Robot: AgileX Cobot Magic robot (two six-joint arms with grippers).
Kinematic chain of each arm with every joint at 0, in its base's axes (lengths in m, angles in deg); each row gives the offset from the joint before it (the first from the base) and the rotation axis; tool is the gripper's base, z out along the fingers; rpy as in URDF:
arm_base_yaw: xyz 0 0 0.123 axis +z
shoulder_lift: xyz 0 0 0 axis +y
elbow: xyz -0.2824 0 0.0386 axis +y
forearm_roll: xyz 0.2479 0 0.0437 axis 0.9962 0 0.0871
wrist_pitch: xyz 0 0 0 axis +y
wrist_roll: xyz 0.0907 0 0.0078 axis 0.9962 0 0.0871
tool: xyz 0 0 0 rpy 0 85 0
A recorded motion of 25 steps. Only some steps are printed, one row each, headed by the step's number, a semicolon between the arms.
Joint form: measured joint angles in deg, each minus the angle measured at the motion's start. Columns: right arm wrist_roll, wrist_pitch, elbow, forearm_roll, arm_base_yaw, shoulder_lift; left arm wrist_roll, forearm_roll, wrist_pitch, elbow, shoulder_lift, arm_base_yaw.
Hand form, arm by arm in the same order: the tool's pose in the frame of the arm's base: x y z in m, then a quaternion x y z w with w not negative. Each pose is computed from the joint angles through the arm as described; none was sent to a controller.
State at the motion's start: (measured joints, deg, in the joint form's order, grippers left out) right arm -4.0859 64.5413 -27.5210 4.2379 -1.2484 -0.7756; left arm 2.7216 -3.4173 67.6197 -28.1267 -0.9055 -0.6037
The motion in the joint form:
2: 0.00 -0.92 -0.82 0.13 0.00 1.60; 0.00 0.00 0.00 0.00 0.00 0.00
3: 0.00 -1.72 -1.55 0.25 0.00 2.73; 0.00 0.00 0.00 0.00 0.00 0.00
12: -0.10 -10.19 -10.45 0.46 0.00 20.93; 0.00 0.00 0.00 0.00 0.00 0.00
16: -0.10 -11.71 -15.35 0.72 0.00 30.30; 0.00 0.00 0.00 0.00 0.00 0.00
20: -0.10 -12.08 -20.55 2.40 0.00 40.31; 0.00 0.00 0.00 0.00 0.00 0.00
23: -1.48 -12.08 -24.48 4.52 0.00 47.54; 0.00 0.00 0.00 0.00 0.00 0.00
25: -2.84 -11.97 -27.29 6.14 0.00 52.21; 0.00 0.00 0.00 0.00 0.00 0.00
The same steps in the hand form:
2: -0.0043 0.0063 0.2720 -0.02358 0.86986 0.01515 0.49251; -0.0118 -0.0049 0.2653 0.02858 0.88040 -0.02093 0.47290
3: -0.0020 0.0064 0.2767 -0.02319 0.86811 0.01608 0.49557; -0.0118 -0.0049 0.2653 0.02858 0.88040 -0.02093 0.47290
12: 0.0484 0.0050 0.3265 -0.01777 0.87174 0.01755 0.48933; -0.0118 -0.0049 0.2653 0.02858 0.88040 -0.02093 0.47290
16: 0.0794 0.0045 0.3441 -0.01559 0.88399 0.02057 0.46680; -0.0118 -0.0049 0.2653 0.02858 0.88040 -0.02093 0.47290
20: 0.1162 0.0058 0.3557 -0.01105 0.90080 0.03616 0.43258; -0.0118 -0.0049 0.2653 0.02858 0.88040 -0.02093 0.47290
23: 0.1449 0.0078 0.3609 -0.01633 0.91170 0.05007 0.40746; -0.0118 -0.0049 0.2653 0.02858 0.88040 -0.02093 0.47290
25: 0.1643 0.0095 0.3637 -0.02277 0.91739 0.05970 0.39283; -0.0118 -0.0049 0.2653 0.02858 0.88040 -0.02093 0.47290

